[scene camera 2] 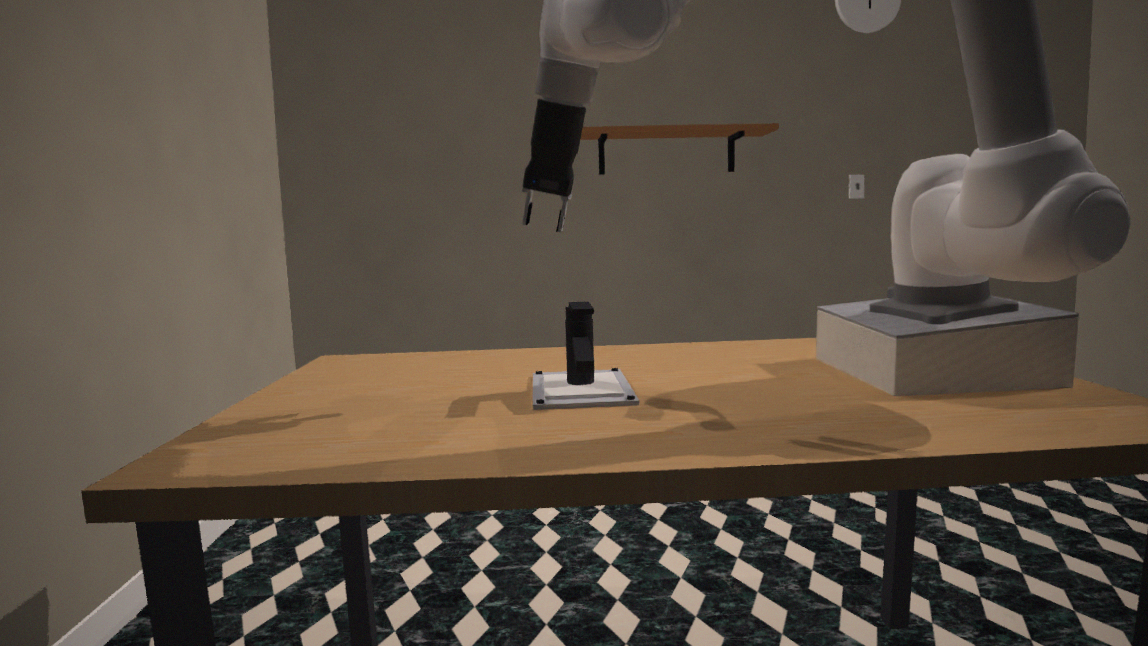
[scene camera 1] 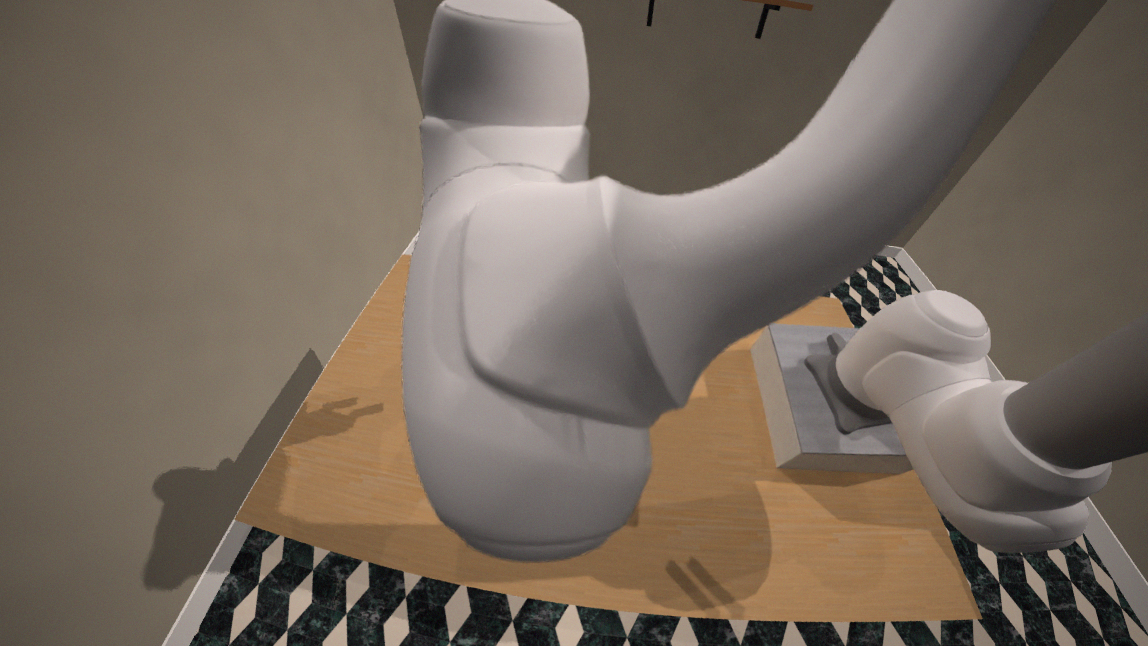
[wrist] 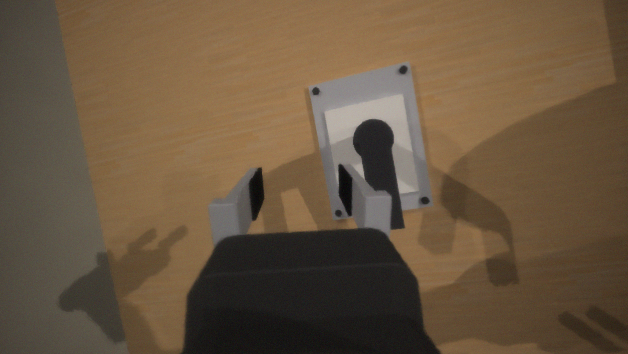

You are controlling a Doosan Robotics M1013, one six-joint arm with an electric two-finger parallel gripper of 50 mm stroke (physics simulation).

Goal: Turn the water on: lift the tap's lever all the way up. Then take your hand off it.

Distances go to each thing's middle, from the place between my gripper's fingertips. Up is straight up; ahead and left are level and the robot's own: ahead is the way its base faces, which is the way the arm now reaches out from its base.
Labels:
My hand is 15 cm above the black lever [wrist: 373, 139], 5 cm past it and 2 cm to the right of it. Also, from my hand: grey base plate [scene camera 2: 629, 399] 28 cm below, 6 cm behind, 2 cm to the right.

